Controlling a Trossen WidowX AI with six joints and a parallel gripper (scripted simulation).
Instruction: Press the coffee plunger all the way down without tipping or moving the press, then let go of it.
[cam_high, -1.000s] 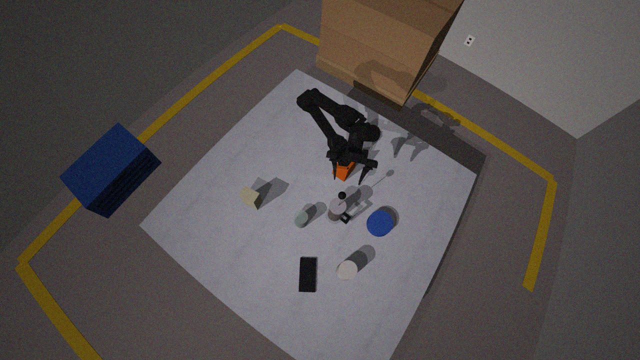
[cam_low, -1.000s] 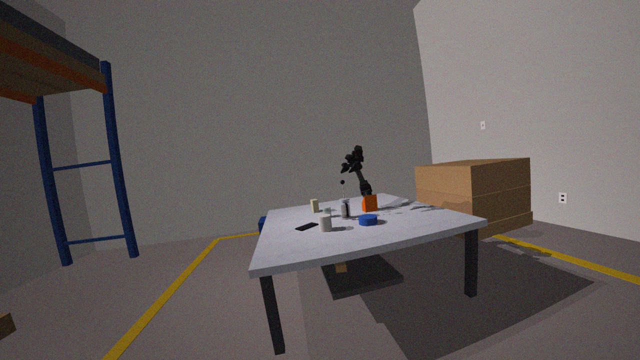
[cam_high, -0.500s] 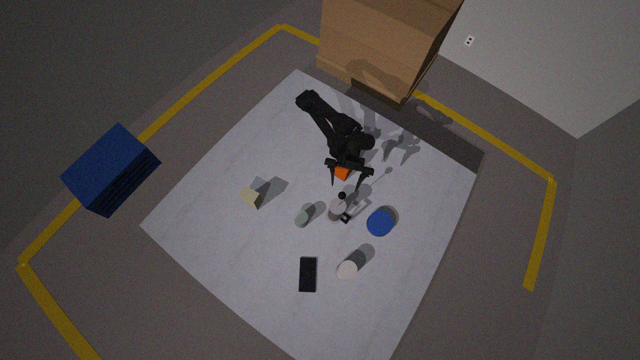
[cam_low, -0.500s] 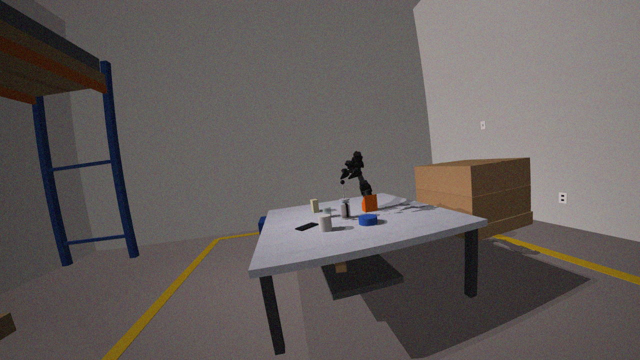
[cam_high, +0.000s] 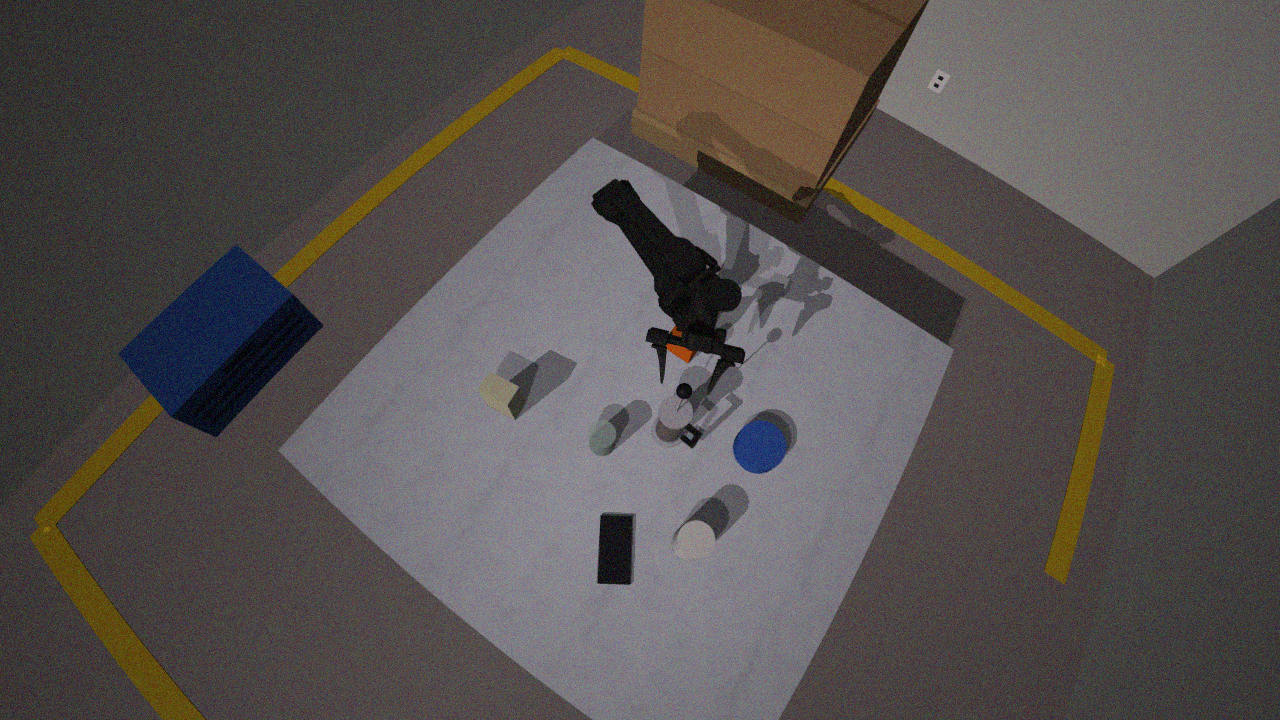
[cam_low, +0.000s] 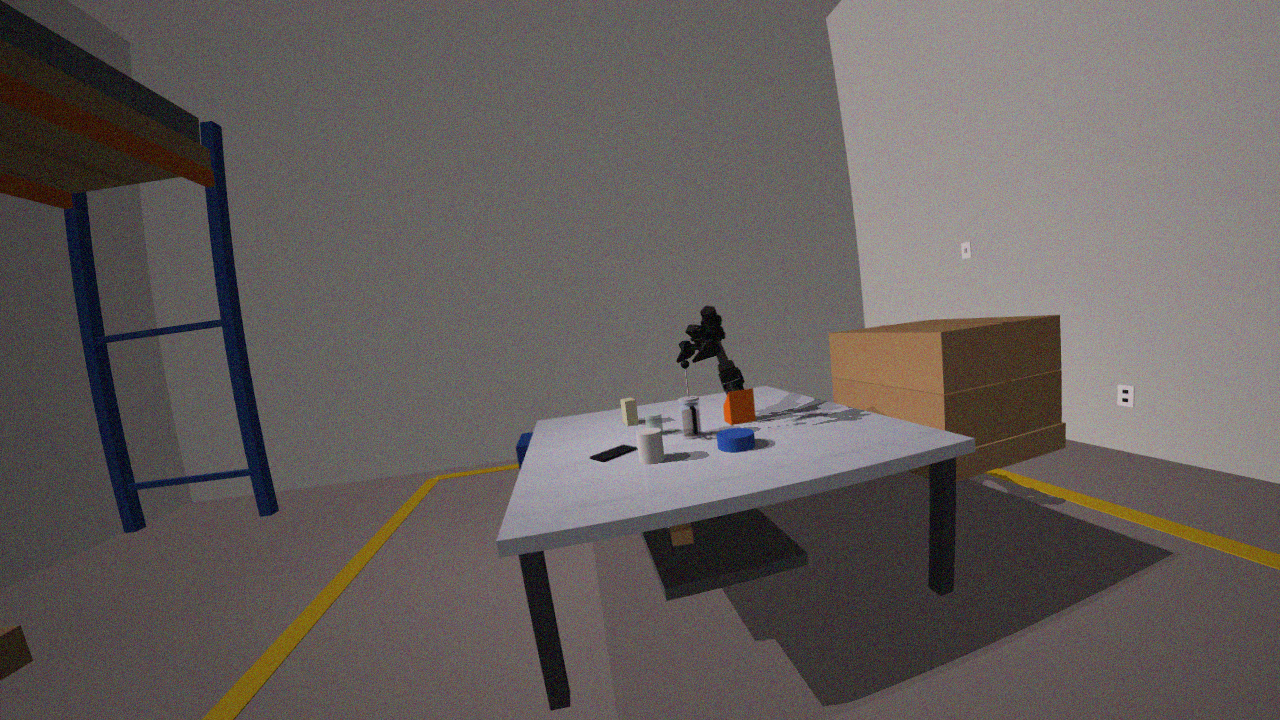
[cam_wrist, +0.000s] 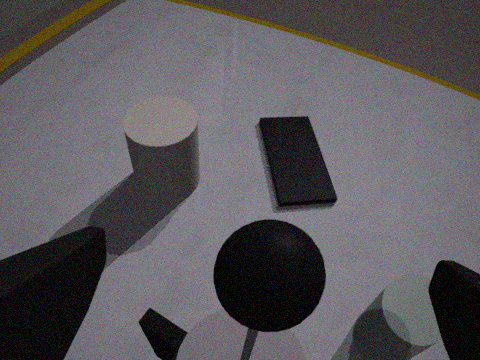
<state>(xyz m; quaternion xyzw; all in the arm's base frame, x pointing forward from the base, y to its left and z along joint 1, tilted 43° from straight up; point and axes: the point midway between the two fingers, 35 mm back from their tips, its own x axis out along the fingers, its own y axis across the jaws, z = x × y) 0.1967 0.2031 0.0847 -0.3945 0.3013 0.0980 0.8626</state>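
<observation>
My gripper tip is now 2 cm to the right of the coffee press and 14 cm above it. The rest, counted from my gripper tip: cream block 19 cm ahead, 35 cm to the right, 22 cm below.
</observation>
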